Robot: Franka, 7 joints.
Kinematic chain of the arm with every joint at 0, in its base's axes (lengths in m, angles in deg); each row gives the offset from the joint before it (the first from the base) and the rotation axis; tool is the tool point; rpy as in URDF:
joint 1: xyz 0 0 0.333 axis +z
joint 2: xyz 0 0 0 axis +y
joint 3: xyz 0 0 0.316 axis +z
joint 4: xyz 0.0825 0 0 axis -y
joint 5: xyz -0.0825 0 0.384 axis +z
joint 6: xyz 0 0 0 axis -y
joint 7: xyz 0.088 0 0 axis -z
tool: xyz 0 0 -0.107 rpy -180 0 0
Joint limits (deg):
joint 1: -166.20..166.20
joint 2: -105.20..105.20
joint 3: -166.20..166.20
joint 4: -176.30..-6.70
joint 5: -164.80..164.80
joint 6: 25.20..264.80
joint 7: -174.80..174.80
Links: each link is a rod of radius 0.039 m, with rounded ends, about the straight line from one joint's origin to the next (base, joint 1, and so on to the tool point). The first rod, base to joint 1, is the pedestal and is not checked.
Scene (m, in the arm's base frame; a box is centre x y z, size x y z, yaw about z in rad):
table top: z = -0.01
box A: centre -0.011 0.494 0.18 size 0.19 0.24 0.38 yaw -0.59
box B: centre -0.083 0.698 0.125 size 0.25 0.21 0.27 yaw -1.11
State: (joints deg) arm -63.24 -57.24 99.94 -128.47 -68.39 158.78 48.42
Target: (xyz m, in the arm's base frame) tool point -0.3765 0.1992 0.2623
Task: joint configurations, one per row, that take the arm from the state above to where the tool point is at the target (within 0.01 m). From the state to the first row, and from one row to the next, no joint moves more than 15 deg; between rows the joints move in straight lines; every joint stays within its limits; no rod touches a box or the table.
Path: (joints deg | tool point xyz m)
1: -66.11 -42.50 96.37 -122.00 -70.36 157.07 48.72 | 0.4519 0.3721 0.3562
2: -68.98 -27.75 92.80 -115.52 -72.33 155.35 49.03 | 0.4992 0.3393 0.4605
3: -71.86 -13.01 89.23 -109.05 -74.30 153.64 49.33 | 0.5501 0.2580 0.5547
4: -74.73 1.73 85.67 -102.58 -76.27 151.93 49.64 | 0.5954 0.1332 0.6219
5: -77.60 16.47 82.10 -96.11 -78.23 150.21 49.94 | 0.6264 -0.0233 0.6487
6: -80.47 31.22 78.53 -89.63 -80.20 148.50 50.25 | 0.6358 -0.1942 0.6269
7: -83.35 45.96 74.96 -83.16 -82.17 146.79 50.55 | 0.6199 -0.3593 0.5544
8: -72.73 39.14 87.60 -95.02 -80.25 156.67 50.02 | 0.6436 -0.0273 0.6197
9: -62.12 32.31 100.25 -106.88 -78.33 166.55 49.49 | 0.5093 0.2702 0.6399
10: -51.50 25.49 112.89 -118.74 -76.41 176.43 48.95 | 0.2643 0.4567 0.6093
11: -40.88 18.67 125.54 -130.61 -74.48 186.31 48.42 | -0.0111 0.4940 0.5358
12: -26.30 7.38 138.22 -139.73 -76.53 186.29 48.42 | -0.2613 0.4010 0.4040
13: -11.71 -3.91 150.90 -148.86 -78.58 186.27 48.42 | -0.3765 0.1992 0.2623

